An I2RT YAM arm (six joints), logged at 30 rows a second.
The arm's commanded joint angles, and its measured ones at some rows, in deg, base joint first. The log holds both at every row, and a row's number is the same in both.
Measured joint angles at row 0:
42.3 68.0 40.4 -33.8 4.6 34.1
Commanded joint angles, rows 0 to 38:
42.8 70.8 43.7 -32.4 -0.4 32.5
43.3 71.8 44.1 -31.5 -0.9 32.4
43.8 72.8 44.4 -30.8 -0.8 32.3
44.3 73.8 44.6 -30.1 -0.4 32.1
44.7 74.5 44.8 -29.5 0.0 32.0
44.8 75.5 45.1 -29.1 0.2 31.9
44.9 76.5 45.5 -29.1 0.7 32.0
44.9 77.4 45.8 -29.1 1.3 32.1
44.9 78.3 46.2 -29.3 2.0 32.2
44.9 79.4 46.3 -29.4 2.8 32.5
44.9 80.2 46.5 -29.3 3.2 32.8
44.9 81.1 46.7 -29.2 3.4 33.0
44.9 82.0 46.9 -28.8 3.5 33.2
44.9 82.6 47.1 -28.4 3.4 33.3
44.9 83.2 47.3 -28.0 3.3 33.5
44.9 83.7 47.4 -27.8 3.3 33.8
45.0 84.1 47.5 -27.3 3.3 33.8
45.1 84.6 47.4 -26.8 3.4 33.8
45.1 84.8 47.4 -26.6 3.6 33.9
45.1 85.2 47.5 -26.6 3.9 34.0
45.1 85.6 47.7 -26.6 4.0 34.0
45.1 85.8 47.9 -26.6 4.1 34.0
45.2 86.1 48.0 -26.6 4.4 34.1
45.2 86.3 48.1 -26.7 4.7 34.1
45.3 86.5 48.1 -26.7 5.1 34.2
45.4 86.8 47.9 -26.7 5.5 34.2
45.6 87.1 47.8 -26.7 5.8 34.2
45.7 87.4 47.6 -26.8 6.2 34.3
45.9 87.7 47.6 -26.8 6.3 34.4
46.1 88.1 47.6 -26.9 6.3 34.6
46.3 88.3 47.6 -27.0 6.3 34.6
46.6 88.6 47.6 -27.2 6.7 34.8
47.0 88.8 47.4 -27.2 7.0 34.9
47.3 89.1 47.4 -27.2 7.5 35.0
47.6 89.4 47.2 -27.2 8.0 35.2
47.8 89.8 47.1 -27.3 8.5 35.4
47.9 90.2 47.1 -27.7 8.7 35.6
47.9 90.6 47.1 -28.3 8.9 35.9
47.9 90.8 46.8 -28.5 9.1 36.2
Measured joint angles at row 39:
47.4 88.5 46.9 -27.2 7.2 34.8
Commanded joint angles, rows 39 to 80:
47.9 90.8 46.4 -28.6 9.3 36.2
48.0 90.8 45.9 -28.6 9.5 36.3
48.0 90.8 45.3 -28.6 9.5 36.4
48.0 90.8 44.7 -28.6 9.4 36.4
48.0 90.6 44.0 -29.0 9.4 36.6
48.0 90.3 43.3 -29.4 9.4 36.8
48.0 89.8 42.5 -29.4 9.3 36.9
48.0 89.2 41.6 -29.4 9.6 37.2
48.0 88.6 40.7 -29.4 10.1 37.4
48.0 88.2 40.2 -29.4 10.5 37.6
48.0 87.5 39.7 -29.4 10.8 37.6
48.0 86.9 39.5 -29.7 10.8 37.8
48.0 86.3 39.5 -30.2 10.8 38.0
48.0 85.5 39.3 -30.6 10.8 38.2
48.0 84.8 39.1 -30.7 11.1 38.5
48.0 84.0 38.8 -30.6 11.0 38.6
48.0 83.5 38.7 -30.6 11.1 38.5
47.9 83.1 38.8 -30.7 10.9 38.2
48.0 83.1 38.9 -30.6 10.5 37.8
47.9 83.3 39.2 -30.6 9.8 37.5
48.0 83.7 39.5 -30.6 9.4 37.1
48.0 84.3 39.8 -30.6 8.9 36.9
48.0 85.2 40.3 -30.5 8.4 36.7
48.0 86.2 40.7 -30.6 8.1 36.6
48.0 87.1 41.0 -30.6 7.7 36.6
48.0 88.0 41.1 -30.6 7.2 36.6
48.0 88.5 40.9 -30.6 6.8 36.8
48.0 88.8 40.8 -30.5 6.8 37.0
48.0 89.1 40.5 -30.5 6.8 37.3
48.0 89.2 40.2 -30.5 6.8 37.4
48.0 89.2 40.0 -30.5 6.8 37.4
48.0 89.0 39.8 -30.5 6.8 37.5
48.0 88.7 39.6 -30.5 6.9 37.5
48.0 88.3 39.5 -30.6 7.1 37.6
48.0 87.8 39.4 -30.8 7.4 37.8
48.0 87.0 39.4 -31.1 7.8 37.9
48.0 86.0 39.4 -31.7 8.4 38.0
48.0 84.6 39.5 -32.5 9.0 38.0
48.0 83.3 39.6 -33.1 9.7 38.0
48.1 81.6 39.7 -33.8 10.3 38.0
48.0 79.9 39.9 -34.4 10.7 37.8
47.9 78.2 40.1 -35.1 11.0 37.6
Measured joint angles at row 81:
47.8 82.6 40.6 -30.9 9.8 37.3
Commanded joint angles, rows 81 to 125:
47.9 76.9 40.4 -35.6 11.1 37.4
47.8 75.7 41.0 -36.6 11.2 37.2
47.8 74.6 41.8 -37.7 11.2 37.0
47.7 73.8 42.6 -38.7 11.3 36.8
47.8 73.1 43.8 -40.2 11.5 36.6
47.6 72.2 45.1 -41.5 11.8 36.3
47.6 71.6 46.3 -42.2 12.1 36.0
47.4 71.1 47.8 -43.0 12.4 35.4
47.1 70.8 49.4 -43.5 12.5 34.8
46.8 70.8 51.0 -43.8 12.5 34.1
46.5 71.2 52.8 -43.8 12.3 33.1
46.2 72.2 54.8 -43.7 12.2 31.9
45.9 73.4 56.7 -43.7 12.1 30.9
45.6 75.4 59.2 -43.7 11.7 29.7
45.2 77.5 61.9 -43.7 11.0 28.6
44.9 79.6 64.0 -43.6 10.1 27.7
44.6 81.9 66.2 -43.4 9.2 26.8
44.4 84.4 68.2 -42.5 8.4 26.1
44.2 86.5 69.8 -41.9 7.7 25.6
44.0 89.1 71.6 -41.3 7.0 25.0
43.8 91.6 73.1 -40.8 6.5 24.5
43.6 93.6 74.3 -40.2 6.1 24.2
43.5 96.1 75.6 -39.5 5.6 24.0
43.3 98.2 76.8 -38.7 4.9 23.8
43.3 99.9 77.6 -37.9 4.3 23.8
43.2 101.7 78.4 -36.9 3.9 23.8
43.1 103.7 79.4 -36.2 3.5 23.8
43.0 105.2 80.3 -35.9 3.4 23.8
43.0 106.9 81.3 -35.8 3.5 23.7
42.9 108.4 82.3 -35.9 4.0 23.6
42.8 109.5 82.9 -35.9 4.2 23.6
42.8 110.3 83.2 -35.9 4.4 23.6
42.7 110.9 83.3 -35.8 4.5 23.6
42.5 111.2 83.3 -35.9 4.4 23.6
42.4 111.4 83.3 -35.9 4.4 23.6
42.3 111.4 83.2 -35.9 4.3 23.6
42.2 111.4 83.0 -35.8 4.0 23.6
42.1 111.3 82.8 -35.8 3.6 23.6
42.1 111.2 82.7 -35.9 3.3 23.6
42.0 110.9 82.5 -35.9 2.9 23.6
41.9 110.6 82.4 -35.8 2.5 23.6
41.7 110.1 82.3 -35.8 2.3 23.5
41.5 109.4 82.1 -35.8 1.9 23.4
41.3 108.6 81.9 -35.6 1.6 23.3
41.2 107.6 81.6 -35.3 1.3 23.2
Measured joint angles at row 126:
41.7 110.9 81.6 -37.1 2.7 23.5
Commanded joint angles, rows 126 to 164:
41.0 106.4 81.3 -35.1 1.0 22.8
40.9 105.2 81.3 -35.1 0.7 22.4
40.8 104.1 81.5 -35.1 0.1 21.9
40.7 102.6 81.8 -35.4 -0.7 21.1
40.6 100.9 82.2 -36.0 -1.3 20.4
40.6 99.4 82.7 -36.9 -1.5 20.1
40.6 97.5 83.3 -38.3 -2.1 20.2
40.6 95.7 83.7 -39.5 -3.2 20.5
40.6 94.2 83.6 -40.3 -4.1 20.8
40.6 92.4 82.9 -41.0 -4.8 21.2
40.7 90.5 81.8 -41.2 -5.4 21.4
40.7 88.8 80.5 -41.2 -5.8 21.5
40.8 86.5 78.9 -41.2 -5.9 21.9
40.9 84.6 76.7 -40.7 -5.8 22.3
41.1 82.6 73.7 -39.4 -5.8 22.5
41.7 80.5 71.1 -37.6 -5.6 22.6
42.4 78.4 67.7 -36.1 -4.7 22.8
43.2 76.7 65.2 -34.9 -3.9 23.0
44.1 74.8 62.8 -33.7 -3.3 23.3
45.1 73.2 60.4 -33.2 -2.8 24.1
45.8 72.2 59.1 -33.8 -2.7 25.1
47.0 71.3 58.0 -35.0 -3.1 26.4
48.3 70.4 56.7 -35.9 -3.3 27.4
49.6 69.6 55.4 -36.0 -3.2 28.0
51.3 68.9 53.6 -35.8 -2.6 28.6
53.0 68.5 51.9 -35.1 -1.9 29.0
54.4 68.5 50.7 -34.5 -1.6 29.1
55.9 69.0 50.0 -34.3 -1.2 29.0
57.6 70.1 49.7 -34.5 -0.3 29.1
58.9 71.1 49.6 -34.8 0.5 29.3
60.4 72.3 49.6 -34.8 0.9 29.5
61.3 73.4 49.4 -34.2 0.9 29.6
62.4 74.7 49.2 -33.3 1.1 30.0
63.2 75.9 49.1 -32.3 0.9 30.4
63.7 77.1 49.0 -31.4 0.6 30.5
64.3 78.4 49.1 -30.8 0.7 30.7
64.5 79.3 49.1 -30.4 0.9 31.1
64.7 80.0 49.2 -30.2 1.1 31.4
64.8 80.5 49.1 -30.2 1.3 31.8
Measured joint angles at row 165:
64.4 79.2 49.5 -33.3 -0.4 30.2
